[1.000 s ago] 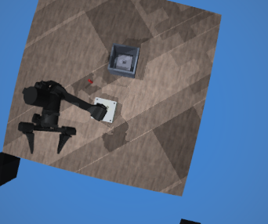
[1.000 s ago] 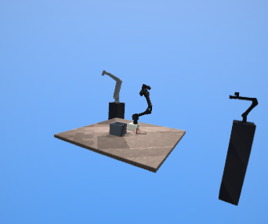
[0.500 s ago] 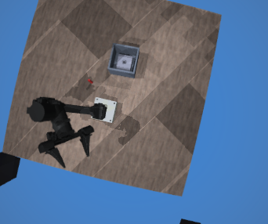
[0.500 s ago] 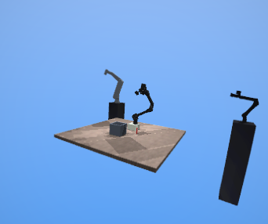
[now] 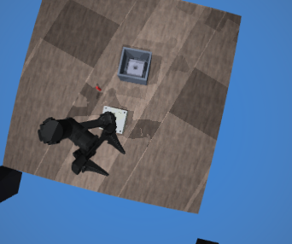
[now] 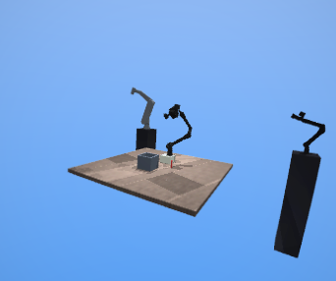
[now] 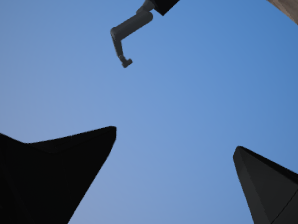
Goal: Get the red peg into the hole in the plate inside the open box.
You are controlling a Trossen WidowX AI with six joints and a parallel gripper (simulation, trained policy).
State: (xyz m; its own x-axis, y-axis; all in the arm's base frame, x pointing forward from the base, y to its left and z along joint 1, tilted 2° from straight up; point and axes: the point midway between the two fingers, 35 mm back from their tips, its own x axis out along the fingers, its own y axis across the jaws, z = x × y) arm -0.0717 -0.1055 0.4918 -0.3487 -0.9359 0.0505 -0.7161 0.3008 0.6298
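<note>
Now: the red peg 26 cm ahead of my gripper tip, 27 cm to the left of it and 53 cm below it.
</note>
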